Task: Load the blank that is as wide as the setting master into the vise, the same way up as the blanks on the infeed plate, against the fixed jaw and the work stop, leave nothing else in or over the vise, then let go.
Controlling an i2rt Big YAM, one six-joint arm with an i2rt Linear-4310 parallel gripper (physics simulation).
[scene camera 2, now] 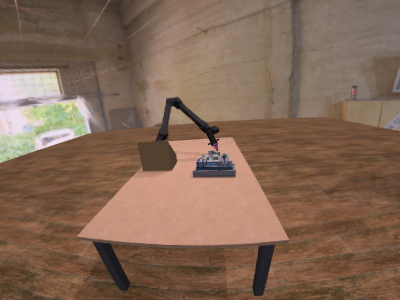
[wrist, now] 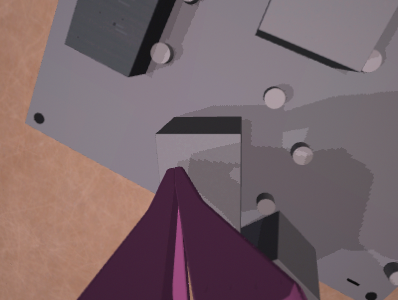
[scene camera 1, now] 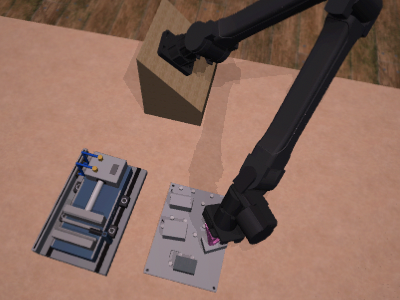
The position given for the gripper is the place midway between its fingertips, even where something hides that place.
Observation:
The gripper (scene camera 1: 211,244) is shut, with nothing in its grasp. Also in view: a dark grey block (wrist: 123,43). Also in view: a grey infeed plate (scene camera 1: 208,268).
The gripper is seen too in the wrist view (wrist: 176,178). The grey infeed plate is seen too in the wrist view (wrist: 220,68).

